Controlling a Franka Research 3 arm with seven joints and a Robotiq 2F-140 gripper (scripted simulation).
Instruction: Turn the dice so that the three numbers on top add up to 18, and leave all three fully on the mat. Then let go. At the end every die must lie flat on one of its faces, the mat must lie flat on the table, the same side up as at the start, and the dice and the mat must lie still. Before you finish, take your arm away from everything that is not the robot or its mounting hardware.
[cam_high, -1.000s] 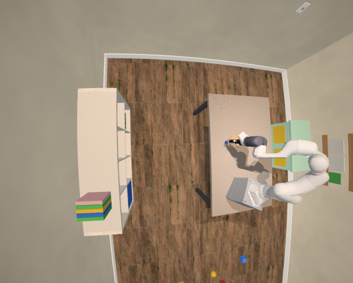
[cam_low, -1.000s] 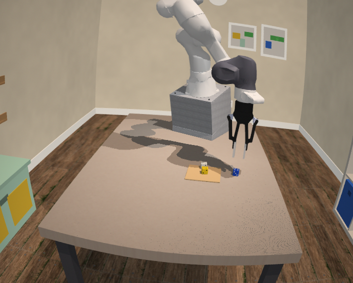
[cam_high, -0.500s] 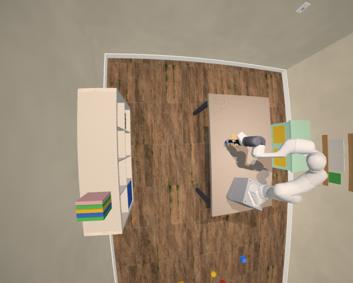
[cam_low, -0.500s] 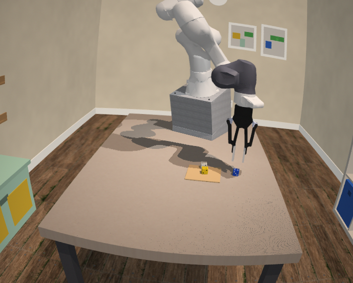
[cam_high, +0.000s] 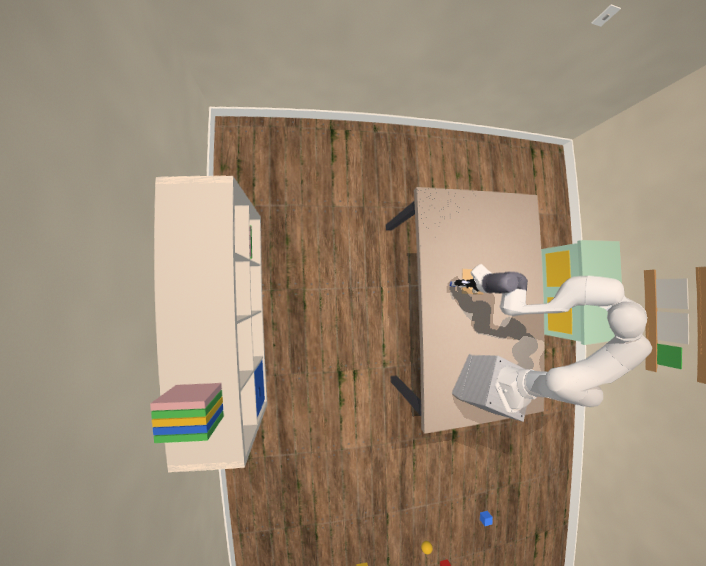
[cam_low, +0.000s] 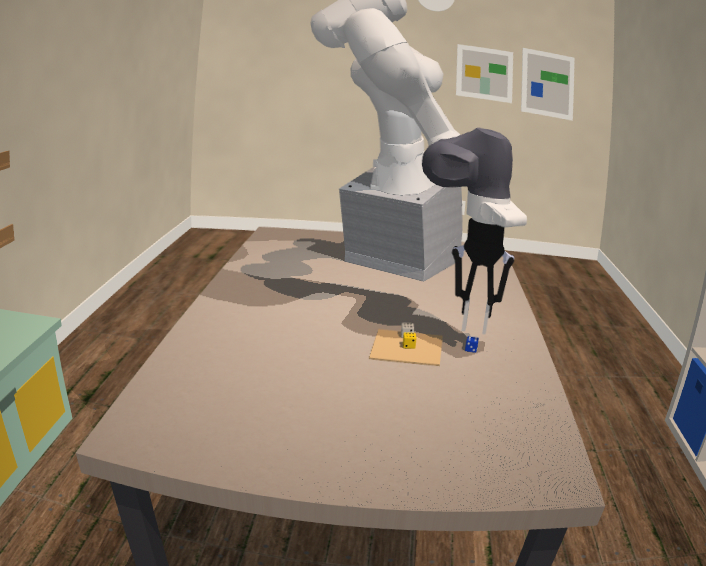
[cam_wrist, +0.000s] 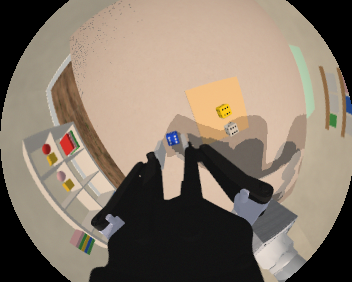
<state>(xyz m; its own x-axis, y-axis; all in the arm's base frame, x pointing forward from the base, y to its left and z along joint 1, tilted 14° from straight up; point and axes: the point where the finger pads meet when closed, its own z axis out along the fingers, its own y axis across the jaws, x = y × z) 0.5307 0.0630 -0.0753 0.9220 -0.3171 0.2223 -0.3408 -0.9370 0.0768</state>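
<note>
Right now the blue die is 60 mm below my hand. Round my hand: white die 130 mm to the right, 60 mm below, 60 mm behind; yellow die 130 mm to the right, 60 mm below, 10 mm behind; mat 140 mm to the right, 70 mm below, 10 mm behind.
</note>
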